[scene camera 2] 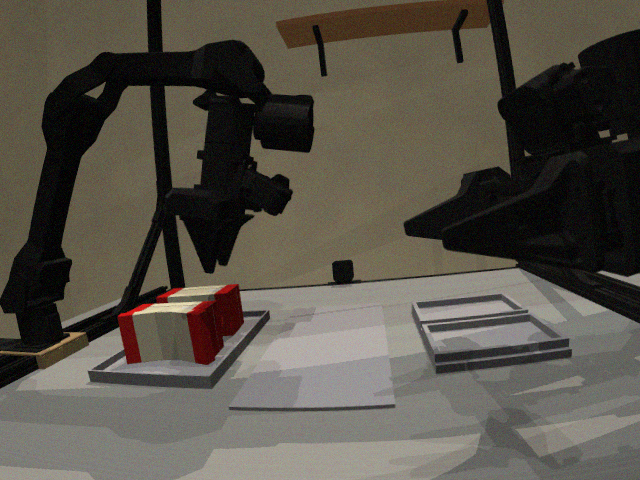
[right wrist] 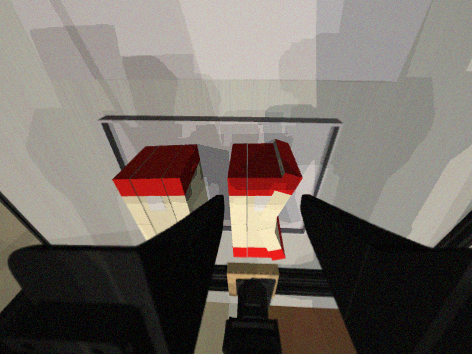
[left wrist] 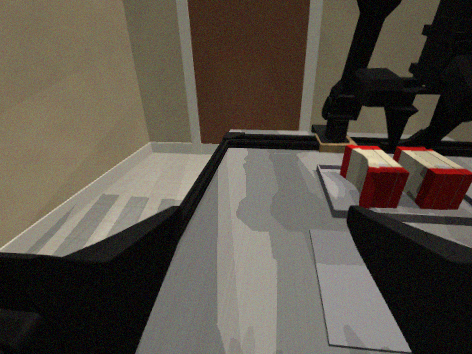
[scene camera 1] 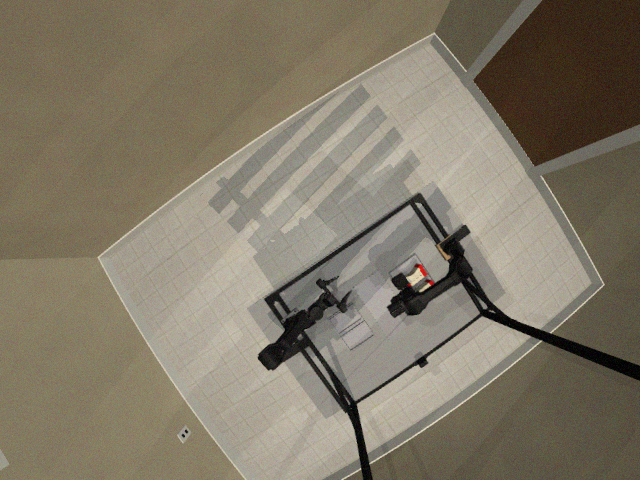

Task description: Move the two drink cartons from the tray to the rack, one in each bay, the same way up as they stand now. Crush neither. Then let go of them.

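Two cream cartons with red ends lie side by side in the grey tray. One carton, nearer in scene camera 2, has a dented side. The other carton is behind it there. The two-bay rack has empty bays. My right gripper is part open and empty, pointing down above the cartons, apart from them. My left gripper is wide open and empty, raised above the table near the rack.
A thin flat grey mat lies between the tray and the rack. Black frame bars edge the table. A small black block sits at the table's edge. A wooden shelf hangs on the wall in scene camera 2.
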